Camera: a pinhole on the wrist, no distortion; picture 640 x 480 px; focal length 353.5 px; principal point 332.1 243.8 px. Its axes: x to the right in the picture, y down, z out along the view. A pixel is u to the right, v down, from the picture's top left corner.
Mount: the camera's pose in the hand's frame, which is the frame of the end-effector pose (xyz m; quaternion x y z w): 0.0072 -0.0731 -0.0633 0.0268 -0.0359 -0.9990 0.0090
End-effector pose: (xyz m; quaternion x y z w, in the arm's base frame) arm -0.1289 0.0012 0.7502 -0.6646 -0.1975 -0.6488 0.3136
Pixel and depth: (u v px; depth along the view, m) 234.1 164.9 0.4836
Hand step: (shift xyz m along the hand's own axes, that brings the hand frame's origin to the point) 0.1131 0.0717 0.4177
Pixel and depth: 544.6 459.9 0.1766
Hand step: -0.1066 -0.1703 0.1148
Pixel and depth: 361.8 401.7 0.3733
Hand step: -0.0417 -0.2134 0.3189
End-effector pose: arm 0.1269 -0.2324 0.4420 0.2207 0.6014 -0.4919 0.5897
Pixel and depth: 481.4 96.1 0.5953
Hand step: -0.2801 0.2124 0.4984
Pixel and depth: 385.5 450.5 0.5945
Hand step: -0.1091 -0.3792 0.5492
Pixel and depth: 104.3 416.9 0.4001
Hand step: 0.2461 -0.2348 0.3630
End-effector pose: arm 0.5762 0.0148 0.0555 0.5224 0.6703 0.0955 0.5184
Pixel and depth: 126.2 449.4 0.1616
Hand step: 0.0939 -0.1534 0.1094
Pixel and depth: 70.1 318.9 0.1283
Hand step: 0.0956 -0.0892 0.0715
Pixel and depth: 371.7 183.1 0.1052
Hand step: -0.0106 -0.0478 0.0396
